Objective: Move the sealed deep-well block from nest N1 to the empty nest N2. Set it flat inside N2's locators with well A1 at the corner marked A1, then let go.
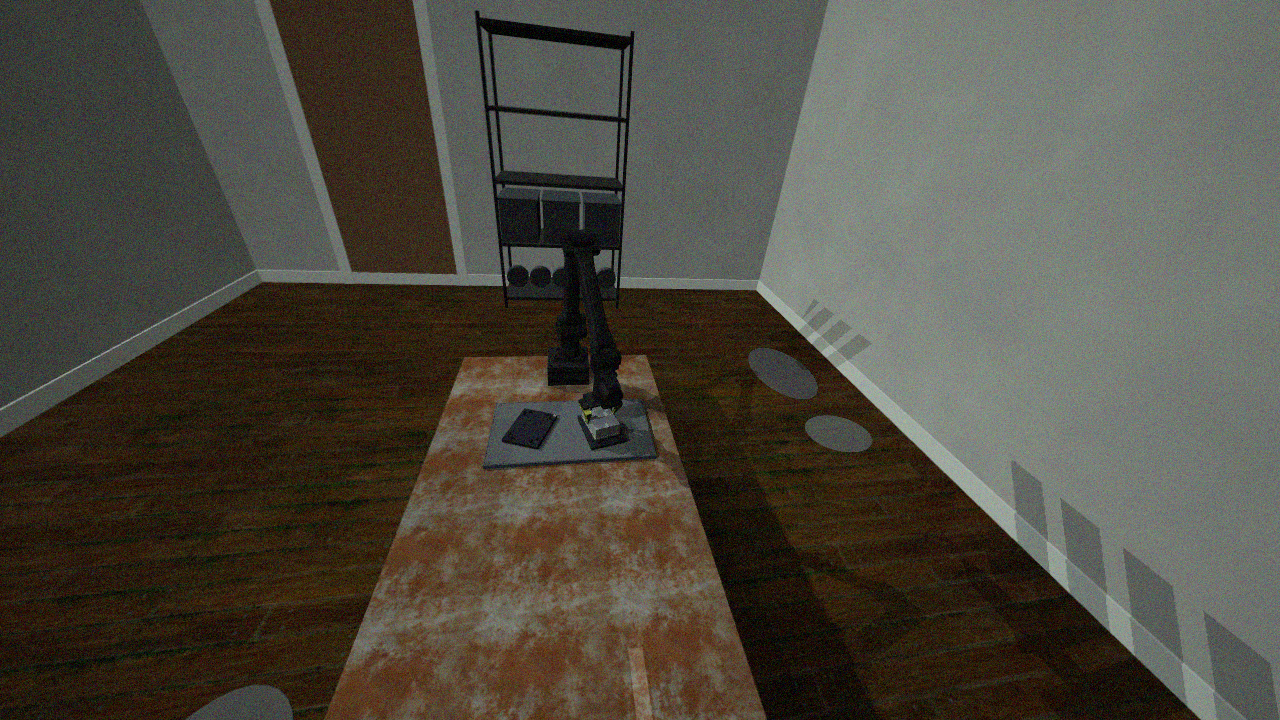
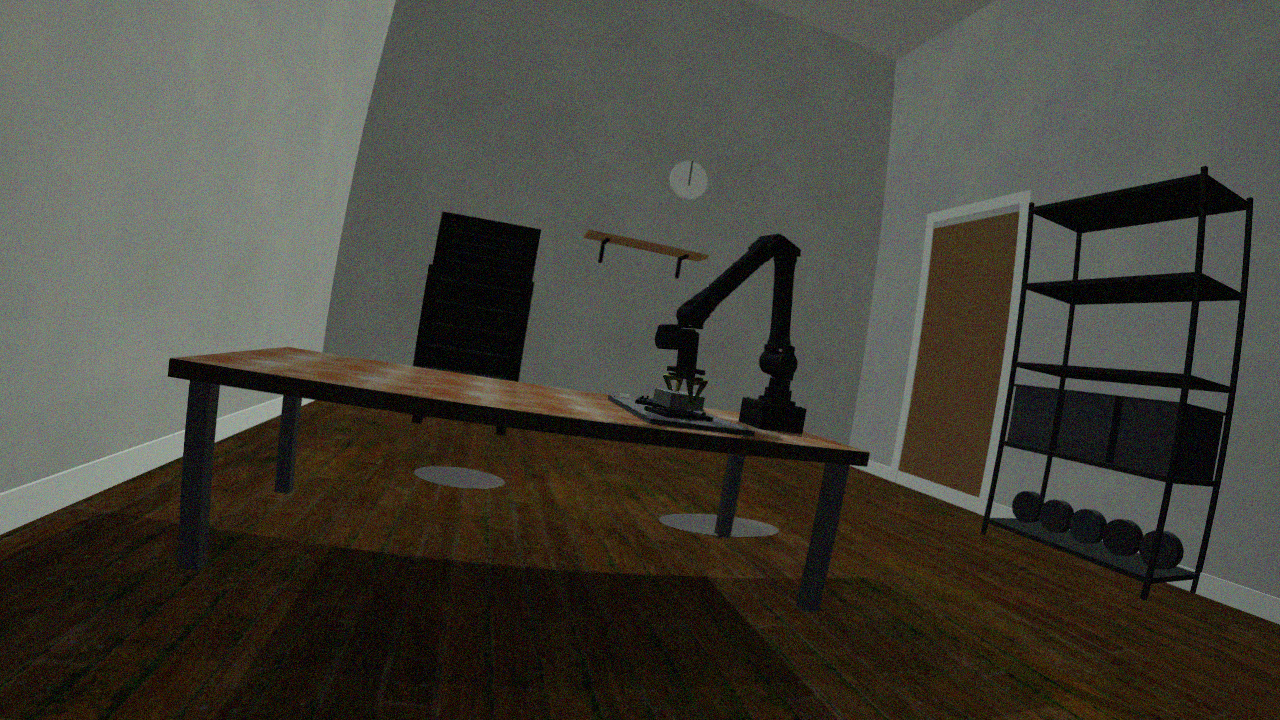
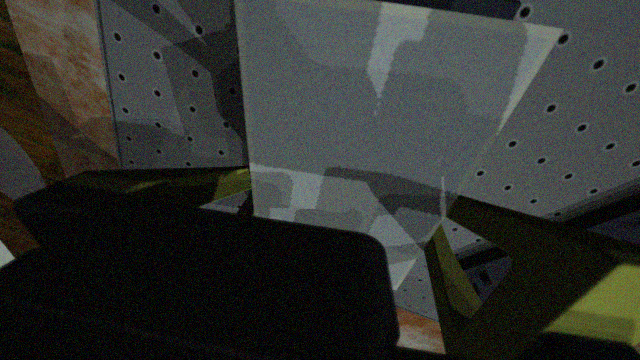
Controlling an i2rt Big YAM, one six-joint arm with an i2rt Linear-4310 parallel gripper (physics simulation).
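Places are measured from the arm's base along level axes (x ahead, y left, z up), in metres.
Pixels of known places: gripper, fingertip midpoint: (image 1: 598, 419) (image 2: 682, 402) (image 3: 343, 185); arm's base at its link origin: (image 1: 570, 356) (image 2: 776, 403).
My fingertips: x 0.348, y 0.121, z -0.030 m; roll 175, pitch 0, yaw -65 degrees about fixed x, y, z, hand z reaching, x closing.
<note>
For each thing: its top centre in the pictures, then the offset to it from my fingertips. Level surfaces: height alone.
- sealed deep-well block at its top centre: (image 3: 347, 198) (image 2: 680, 392) (image 1: 600, 414) dx +0.013, dy +0.005, dz +0.029 m
- grey perforated base plate at its top centre: (image 3: 441, 209) (image 2: 673, 411) (image 1: 571, 427) dx +0.001, dy -0.090, dz -0.039 m
- empty nest N2 at its top centre: (image 3: 579, 290) (image 2: 662, 399) (image 1: 530, 424) dx +0.010, dy -0.224, dz -0.018 m
- long wooden table at its surface level: dz -0.052 m
The sealed deep-well block (image 1: 603, 425) (image 2: 670, 399) (image 3: 371, 116) is a pale grey box with a smooth sealed top. It is at nest N1, on the right part of the grey perforated base plate (image 1: 570, 457) (image 2: 702, 423) (image 3: 176, 96). My gripper (image 1: 597, 413) (image 2: 685, 385) (image 3: 343, 185) comes down from above and is shut on the block, with its yellow-green fingers against the block's two sides. The empty nest N2 (image 1: 529, 427) is a dark flat rectangle on the left part of the plate. The A1 marks are too small to make out.
The base plate lies on a long wooden table (image 1: 547, 580) (image 2: 392, 383) near its far end. The arm's base (image 1: 566, 370) (image 2: 772, 412) stands just behind the plate. A black shelf rack (image 1: 489, 155) (image 2: 1013, 349) stands against the back wall.
</note>
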